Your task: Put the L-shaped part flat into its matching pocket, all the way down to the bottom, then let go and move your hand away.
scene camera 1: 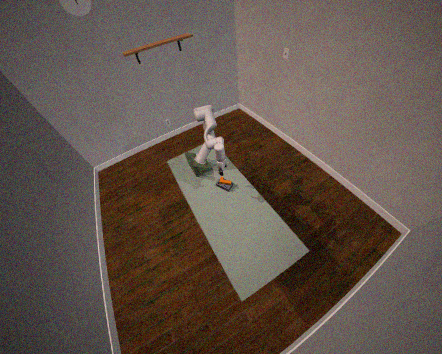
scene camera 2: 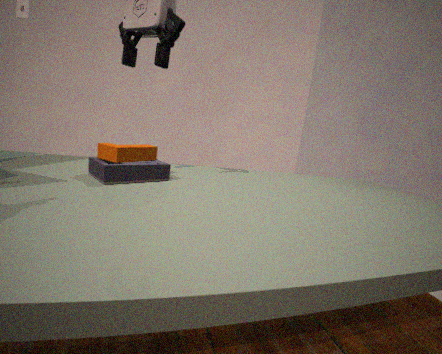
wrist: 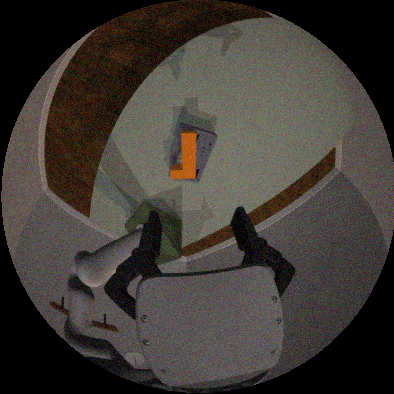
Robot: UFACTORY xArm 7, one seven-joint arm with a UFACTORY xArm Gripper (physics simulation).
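Seen in the pictures: gripper, fingertip midpoint: [scene camera 1: 223,171] [scene camera 2: 144,66] [wrist: 197,216]; arm's base, origin of the base link: [scene camera 1: 199,160].
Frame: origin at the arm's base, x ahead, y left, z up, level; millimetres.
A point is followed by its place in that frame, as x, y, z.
Note:
The orange L-shaped part [scene camera 1: 226,181] {385, 74, -16} [scene camera 2: 131,153] {371, 43, -28} [wrist: 189,156] {380, 67, -16} lies on top of the dark grey-purple pocket block [scene camera 1: 224,186] {403, 36, -44} [scene camera 2: 135,172] {380, 13, -60} [wrist: 207,146] {418, 43, -46}. In the second scene view its full side stands above the block's top face. In the wrist view it is turned relative to the block's edges, and its short foot reaches the block's edge. The pocket's outline is largely hidden under the part. My gripper [scene camera 1: 221,172] {383, 60, 145} [scene camera 2: 145,66] {383, 60, 145} [wrist: 197,216] {383, 60, 145} is open and empty, well above the part and apart from it.
The block stands on a long pale green table [scene camera 1: 240,230] {817, -91, -82} [scene camera 2: 225,225] {491, -196, -82} [wrist: 270,85] {664, 42, -82}. The arm's base is at the table's far end in the first scene view, beside a dark green patch [scene camera 1: 197,166] {99, -70, 48} [wrist: 170,227] {108, -57, -19}. A wooden wall rail [scene camera 1: 160,44] is on the back wall.

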